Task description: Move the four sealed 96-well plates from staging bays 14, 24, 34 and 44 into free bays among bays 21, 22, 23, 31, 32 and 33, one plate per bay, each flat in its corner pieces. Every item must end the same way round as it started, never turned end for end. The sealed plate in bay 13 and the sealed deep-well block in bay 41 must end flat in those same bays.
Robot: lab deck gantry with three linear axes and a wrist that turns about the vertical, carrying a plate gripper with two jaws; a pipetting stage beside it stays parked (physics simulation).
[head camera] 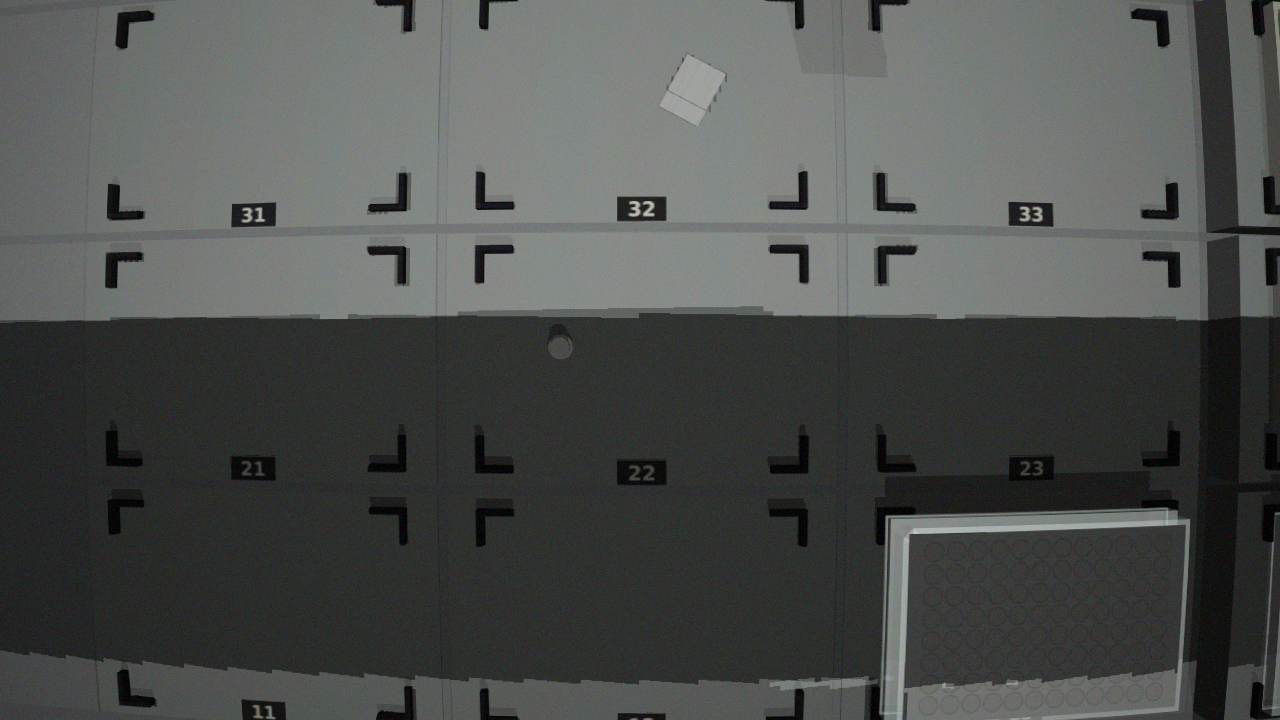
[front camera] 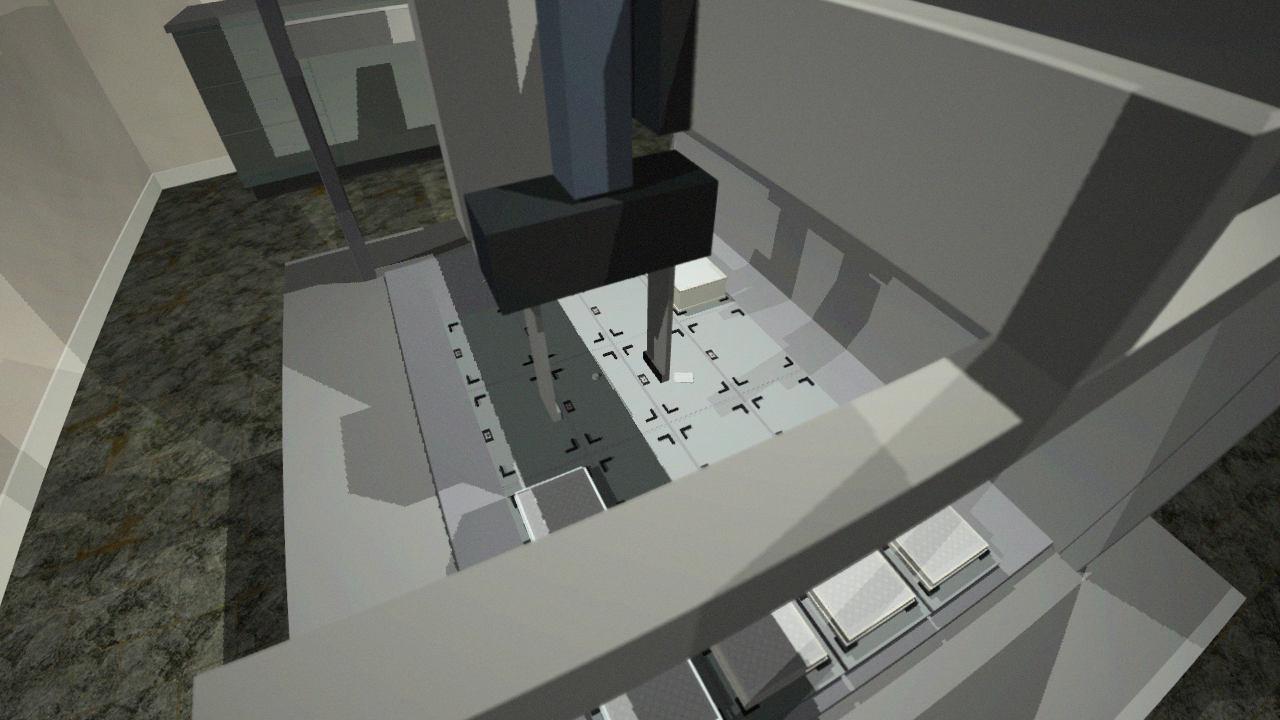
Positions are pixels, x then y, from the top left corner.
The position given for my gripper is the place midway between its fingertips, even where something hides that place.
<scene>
my gripper: front camera 605, 387; not seen in the head camera view (out of frame)
same spot on bay 31: (front camera: 623, 305) = (head camera: 273, 112)
same spot on bay 21: (front camera: 570, 330) = (head camera: 310, 336)
</scene>
